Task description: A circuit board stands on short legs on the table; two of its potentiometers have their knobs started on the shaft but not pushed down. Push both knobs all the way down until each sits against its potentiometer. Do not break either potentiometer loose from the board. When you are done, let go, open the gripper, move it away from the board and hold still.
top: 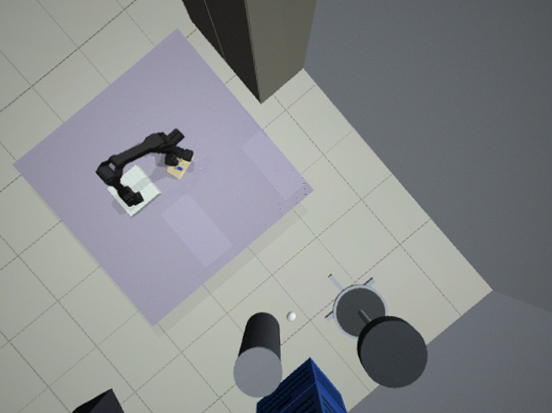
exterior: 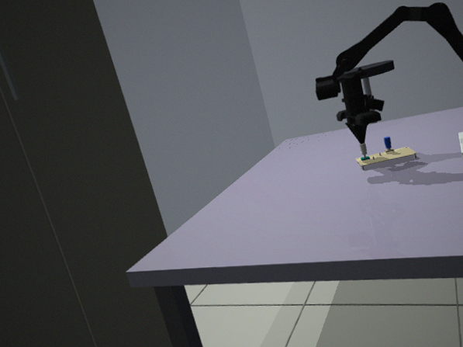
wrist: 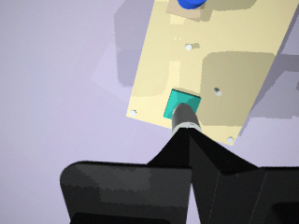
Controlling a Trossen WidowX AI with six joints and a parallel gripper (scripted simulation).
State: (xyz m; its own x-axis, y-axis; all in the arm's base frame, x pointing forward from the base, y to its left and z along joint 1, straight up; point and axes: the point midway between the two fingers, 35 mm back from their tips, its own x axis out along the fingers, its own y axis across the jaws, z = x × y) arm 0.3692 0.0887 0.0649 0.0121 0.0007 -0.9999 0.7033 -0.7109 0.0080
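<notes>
My gripper tip is 10 mm above the grey knob. From my gripper tip the other things lie so: blue knob (60 mm behind, 50 mm to the right, 20 mm below).
</notes>
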